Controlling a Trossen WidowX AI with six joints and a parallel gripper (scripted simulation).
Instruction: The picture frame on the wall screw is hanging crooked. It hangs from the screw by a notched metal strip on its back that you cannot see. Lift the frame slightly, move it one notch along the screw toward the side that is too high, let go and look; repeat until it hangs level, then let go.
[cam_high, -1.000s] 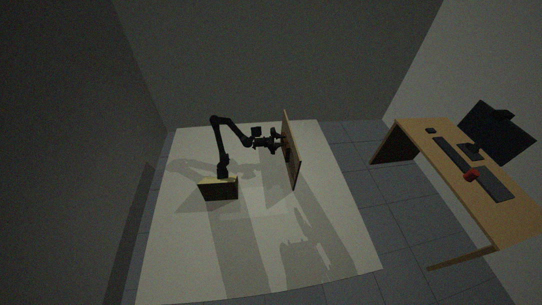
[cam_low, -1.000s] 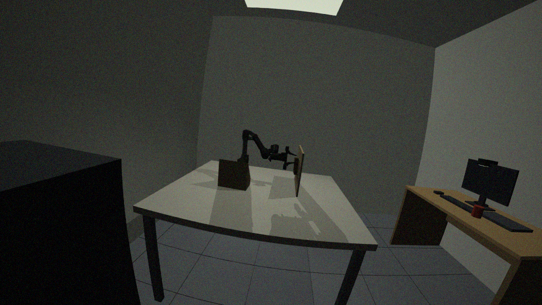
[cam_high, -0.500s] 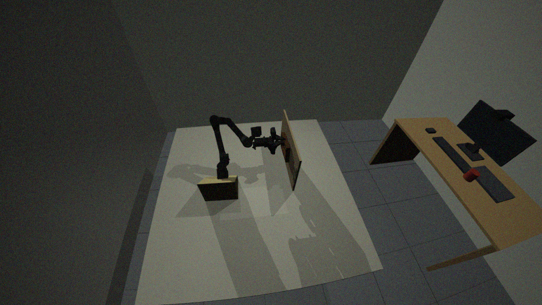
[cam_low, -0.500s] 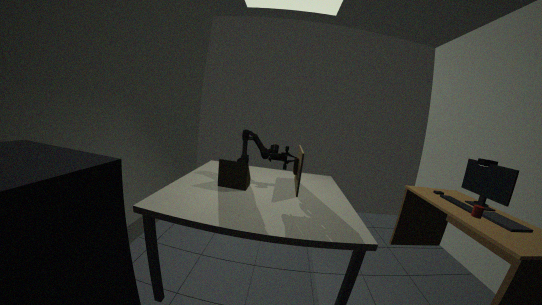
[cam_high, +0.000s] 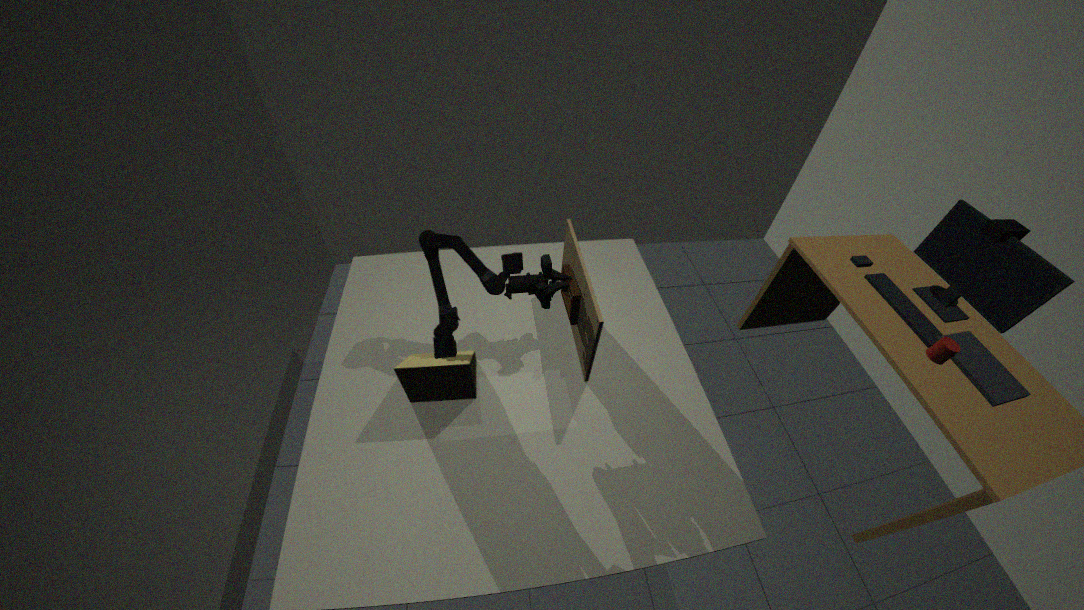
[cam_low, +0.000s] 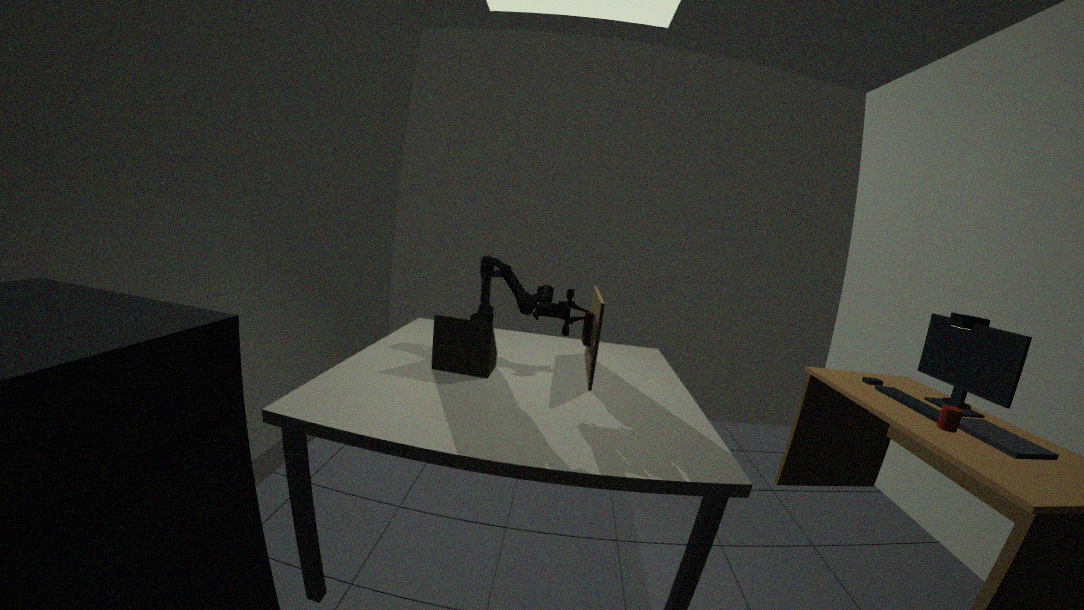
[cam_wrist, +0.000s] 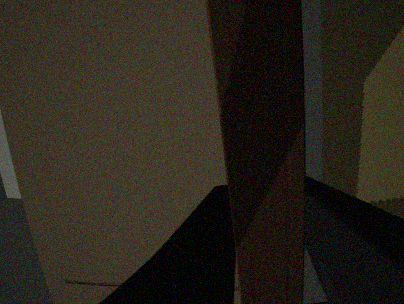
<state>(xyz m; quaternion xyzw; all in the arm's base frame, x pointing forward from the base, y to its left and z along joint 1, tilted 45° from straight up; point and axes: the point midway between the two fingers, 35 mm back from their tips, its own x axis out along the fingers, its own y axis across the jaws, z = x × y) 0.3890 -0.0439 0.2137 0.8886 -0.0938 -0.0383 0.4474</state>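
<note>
Now: the picture frame 1 cm ahead of my gripper tip, 1 cm to the right of it and 5 cm below it. Round my gripper tip: tan wall panel 2 cm ahead, 2 cm to the right, 7 cm below.
</note>
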